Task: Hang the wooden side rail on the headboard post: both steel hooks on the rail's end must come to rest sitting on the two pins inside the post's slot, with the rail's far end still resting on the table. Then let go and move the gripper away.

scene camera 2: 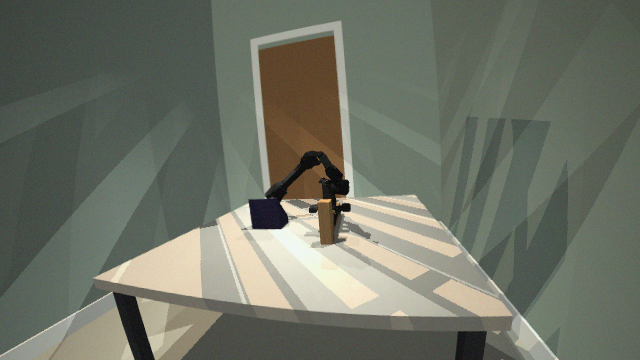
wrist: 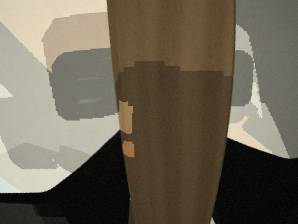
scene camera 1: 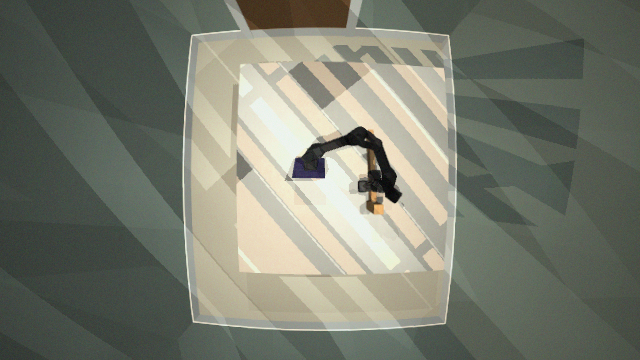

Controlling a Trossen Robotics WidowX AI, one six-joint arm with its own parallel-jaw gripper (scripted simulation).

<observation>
In view: my gripper point(wrist: 155, 132) and a wooden side rail point(wrist: 173, 74).
</observation>
